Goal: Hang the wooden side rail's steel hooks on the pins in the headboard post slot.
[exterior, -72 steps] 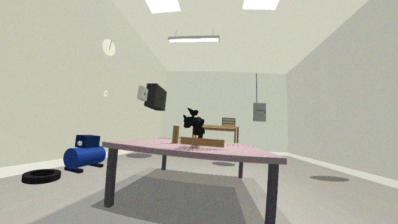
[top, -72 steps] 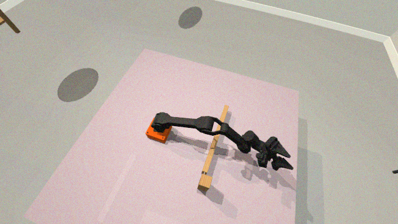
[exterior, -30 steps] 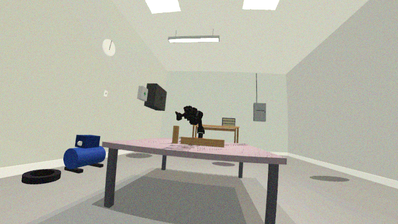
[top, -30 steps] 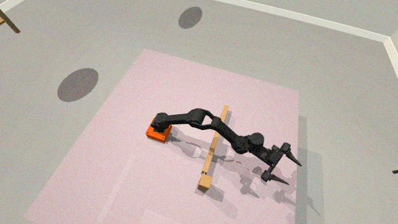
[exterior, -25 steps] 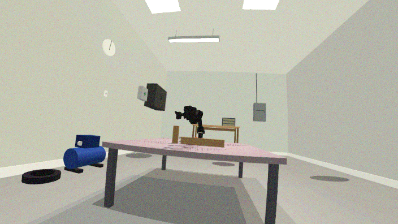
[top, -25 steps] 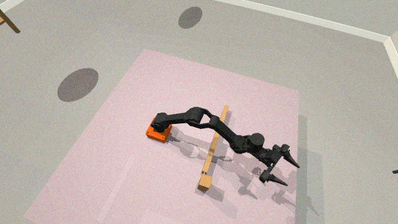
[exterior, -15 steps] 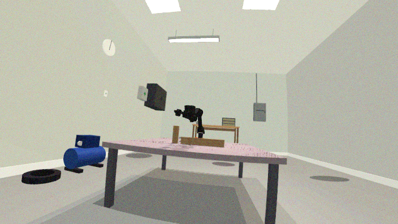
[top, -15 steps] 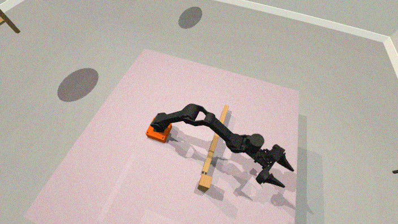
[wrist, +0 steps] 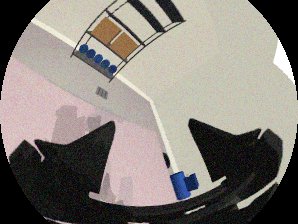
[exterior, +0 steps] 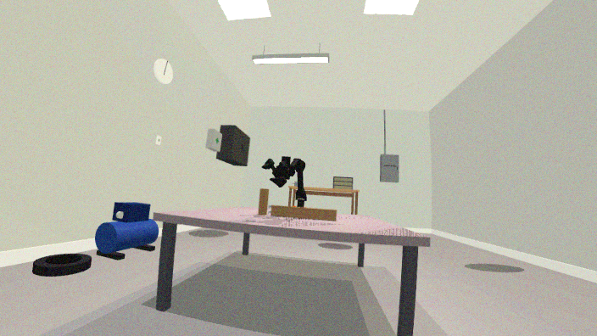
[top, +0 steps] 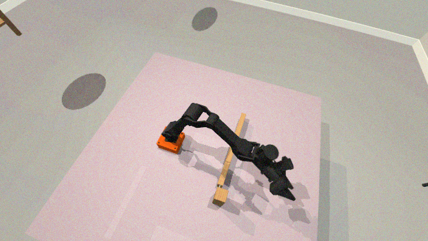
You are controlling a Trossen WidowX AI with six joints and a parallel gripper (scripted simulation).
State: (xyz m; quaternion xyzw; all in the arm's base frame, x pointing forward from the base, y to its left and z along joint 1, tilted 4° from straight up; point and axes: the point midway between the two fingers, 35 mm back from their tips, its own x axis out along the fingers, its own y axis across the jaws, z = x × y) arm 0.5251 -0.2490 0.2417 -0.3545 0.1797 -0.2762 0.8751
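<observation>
The headboard post lies 27 cm behind my gripper tip, 18 cm below it and 2 cm to the right of it.
</observation>
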